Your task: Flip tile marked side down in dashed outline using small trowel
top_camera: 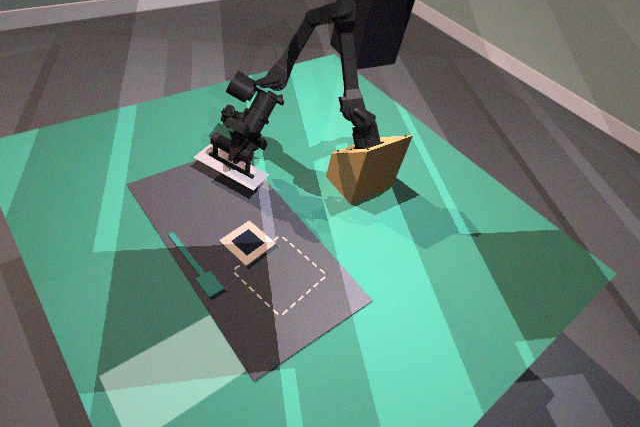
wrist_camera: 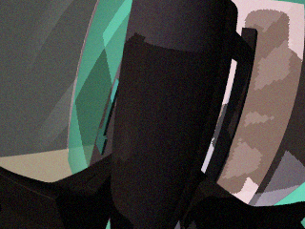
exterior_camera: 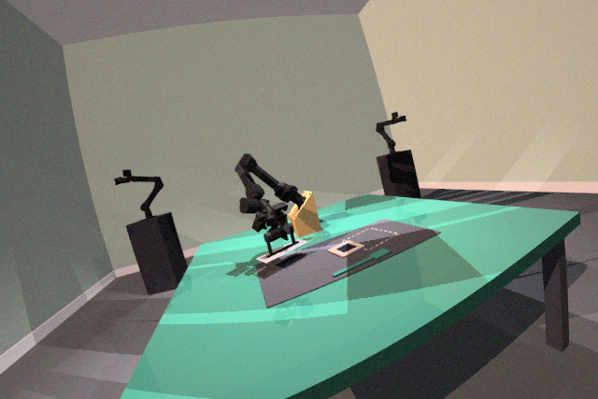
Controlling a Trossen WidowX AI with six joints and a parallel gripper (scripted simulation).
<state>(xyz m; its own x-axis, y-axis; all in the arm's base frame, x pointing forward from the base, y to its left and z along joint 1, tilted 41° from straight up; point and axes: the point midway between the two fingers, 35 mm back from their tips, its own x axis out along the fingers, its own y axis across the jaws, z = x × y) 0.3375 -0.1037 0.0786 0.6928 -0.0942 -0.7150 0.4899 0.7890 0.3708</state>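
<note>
Right now the grey mat is 40 mm ahead of my gripper tip, 180 mm to the left of it and 120 mm below it. Also, from my gripper tip: teal trowel: 170 mm ahead, 230 mm to the left, 100 mm below; then tile: 30 mm ahead, 200 mm to the left, 100 mm below.
</note>
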